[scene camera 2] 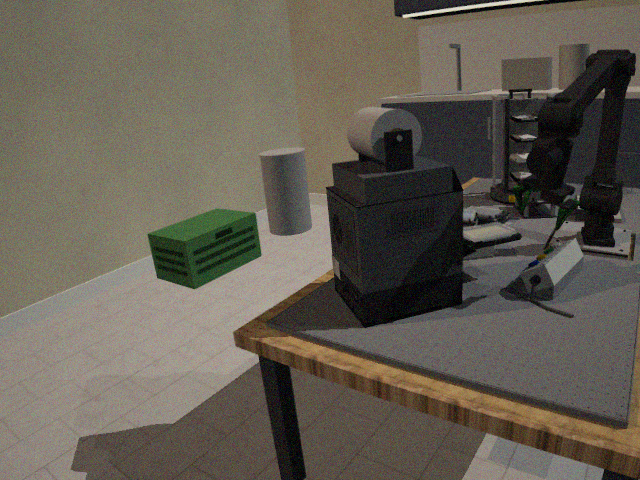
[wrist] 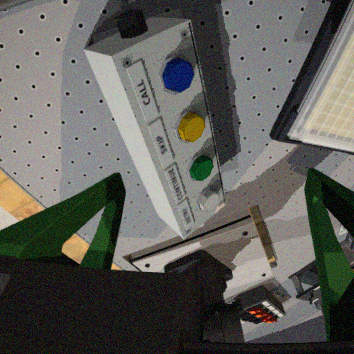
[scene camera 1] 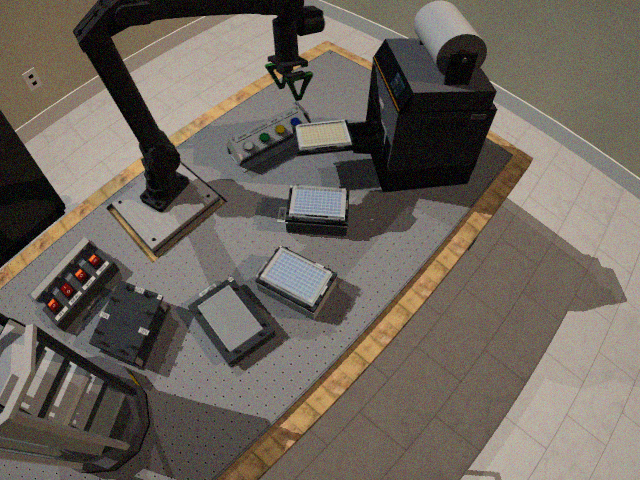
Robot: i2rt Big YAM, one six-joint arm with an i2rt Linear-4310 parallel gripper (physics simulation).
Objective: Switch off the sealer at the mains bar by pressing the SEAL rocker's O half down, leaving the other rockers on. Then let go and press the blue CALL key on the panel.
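Frame: origin at the arm's base, x ahead, y left, z up, level; metres.
Where they show: gripper, between the fingertips: [scene camera 2: 538,221] [wrist: 211,179] [scene camera 1: 289,94]; arm's base, origin of its link: [scene camera 2: 597,238] [wrist: 198,268] [scene camera 1: 165,191].
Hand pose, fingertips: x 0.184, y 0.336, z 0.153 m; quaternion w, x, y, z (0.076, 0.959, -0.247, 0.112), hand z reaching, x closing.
Each offset is from my fingertips to the top centre of the thing.
The mains bar [scene camera 1: 61,269] [wrist: 273,305] stands at the left in scene camera 1. Its SEAL rocker @[0.191 m back, 0.701 m right, 0.118 m down] [scene camera 1: 66,289] looks darker red than the orange-lit rockers beside it; the label is too small to read. The grey key panel @[0.044 m back, 0.050 m right, 0.087 m down] [scene camera 1: 254,136] [scene camera 2: 566,267] [wrist: 140,138] lies on the far side of the table. Its blue CALL key @[0.005 m ahead, 0.011 m left, 0.096 m down] [scene camera 1: 295,121] [scene camera 2: 532,264] [wrist: 178,74] is at the end beyond the yellow key @[0.014 m back, 0.035 m right, 0.096 m down] [scene camera 1: 280,129] [wrist: 191,127]. My gripper [scene camera 1: 290,91] [scene camera 2: 535,227] [wrist: 211,179] is open and empty, above the panel and apart from the blue key.
The black sealer @[0.327 m ahead, 0.124 m left, 0.285 m up] [scene camera 1: 431,134] [scene camera 2: 408,242] stands close to the panel, with a yellowish plate @[0.125 m ahead, 0.044 m right, 0.041 m down] [scene camera 1: 323,134] [scene camera 2: 490,235] [wrist: 332,110] between them. Two bluish plates @[0.200 m ahead, 0.192 m right, 0.101 m down] [scene camera 1: 317,202] @[0.258 m ahead, 0.379 m right, 0.101 m down] [scene camera 1: 297,276], a grey-topped block @[0.184 m ahead, 0.527 m right, 0.133 m down] [scene camera 1: 231,317] and a dark block @[0.001 m ahead, 0.667 m right, 0.095 m down] [scene camera 1: 126,325] stand on the table.
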